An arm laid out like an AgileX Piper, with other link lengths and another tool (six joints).
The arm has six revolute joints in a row. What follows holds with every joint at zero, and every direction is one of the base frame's.
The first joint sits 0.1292 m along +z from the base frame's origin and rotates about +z.
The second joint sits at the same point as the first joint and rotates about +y.
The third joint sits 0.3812 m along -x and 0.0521 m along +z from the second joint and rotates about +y.
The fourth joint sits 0.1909 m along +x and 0.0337 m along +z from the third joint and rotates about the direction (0.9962, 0, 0.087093).
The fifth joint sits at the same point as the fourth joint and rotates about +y.
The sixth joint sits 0.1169 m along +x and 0.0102 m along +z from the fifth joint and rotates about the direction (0.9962, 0, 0.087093).
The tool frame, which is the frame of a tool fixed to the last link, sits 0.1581 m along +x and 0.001 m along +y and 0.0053 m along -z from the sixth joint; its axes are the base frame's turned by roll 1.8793, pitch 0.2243 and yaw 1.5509 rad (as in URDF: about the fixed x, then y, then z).
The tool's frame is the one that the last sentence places.
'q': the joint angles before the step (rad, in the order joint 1, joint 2, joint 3, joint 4, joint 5, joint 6). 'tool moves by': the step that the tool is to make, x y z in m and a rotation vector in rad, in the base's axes. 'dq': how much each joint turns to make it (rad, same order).
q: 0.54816 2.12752 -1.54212 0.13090 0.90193 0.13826
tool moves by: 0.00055 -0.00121 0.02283 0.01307 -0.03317 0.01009
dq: 0.00000 -0.04553 -0.01539 -0.00777 0.02638 -0.00369
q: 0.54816 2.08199 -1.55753 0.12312 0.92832 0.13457
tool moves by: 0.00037 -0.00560 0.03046 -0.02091 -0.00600 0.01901
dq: 0.00000 -0.02533 -0.11179 -0.02989 0.14315 0.00629
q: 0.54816 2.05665 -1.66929 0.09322 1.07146 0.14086
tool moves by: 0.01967 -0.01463 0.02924 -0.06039 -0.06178 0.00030
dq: 0.00001 -0.00199 -0.15052 -0.09322 0.13014 0.02688
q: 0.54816 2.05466 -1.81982 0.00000 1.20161 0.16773
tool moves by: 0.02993 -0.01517 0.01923 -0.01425 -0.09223 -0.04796
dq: -0.02359 -0.00503 -0.06780 -0.06817 0.00187 0.03299
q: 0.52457 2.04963 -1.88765 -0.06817 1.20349 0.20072
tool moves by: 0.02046 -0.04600 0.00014 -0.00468 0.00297 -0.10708
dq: -0.10351 0.00002 -0.00207 -0.00379 0.00707 0.00351
